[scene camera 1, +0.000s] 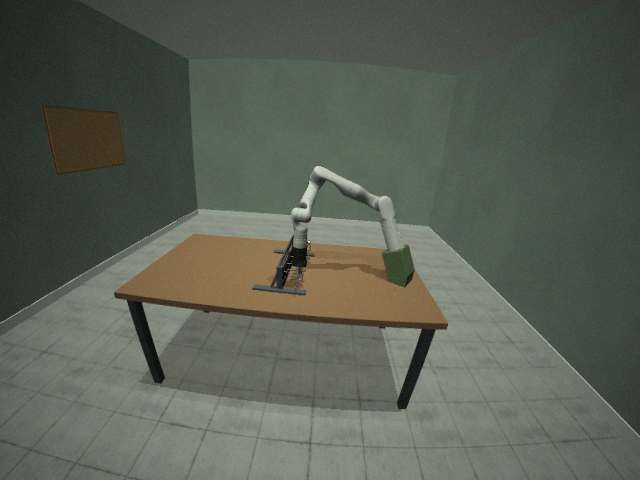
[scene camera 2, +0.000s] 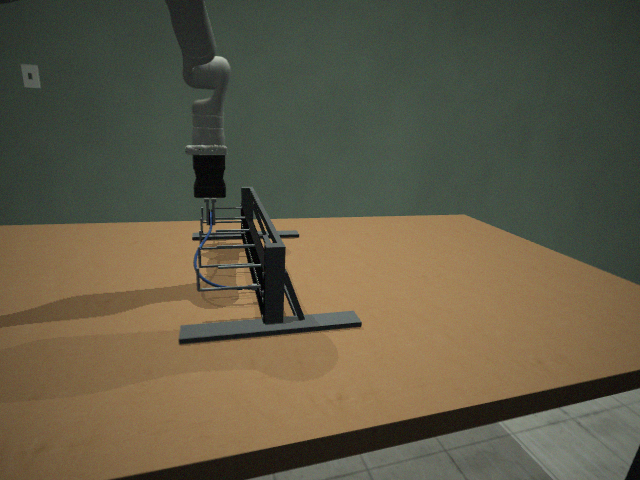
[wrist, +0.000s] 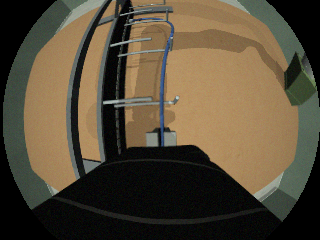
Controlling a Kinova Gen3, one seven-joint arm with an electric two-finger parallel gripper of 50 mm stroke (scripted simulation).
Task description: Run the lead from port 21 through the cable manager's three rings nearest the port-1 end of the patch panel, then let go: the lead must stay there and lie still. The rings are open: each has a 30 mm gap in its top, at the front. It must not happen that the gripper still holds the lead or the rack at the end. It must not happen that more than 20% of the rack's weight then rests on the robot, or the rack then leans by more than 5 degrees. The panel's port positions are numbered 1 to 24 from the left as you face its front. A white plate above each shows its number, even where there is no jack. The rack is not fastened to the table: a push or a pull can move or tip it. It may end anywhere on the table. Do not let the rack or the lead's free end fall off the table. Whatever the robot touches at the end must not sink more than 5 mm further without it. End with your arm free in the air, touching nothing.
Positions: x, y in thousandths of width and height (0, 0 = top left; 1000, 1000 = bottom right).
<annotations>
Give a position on a dark grey rack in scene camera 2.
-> At 418, 551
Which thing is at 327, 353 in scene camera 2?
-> My gripper.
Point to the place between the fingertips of my gripper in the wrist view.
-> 508, 560
</annotations>
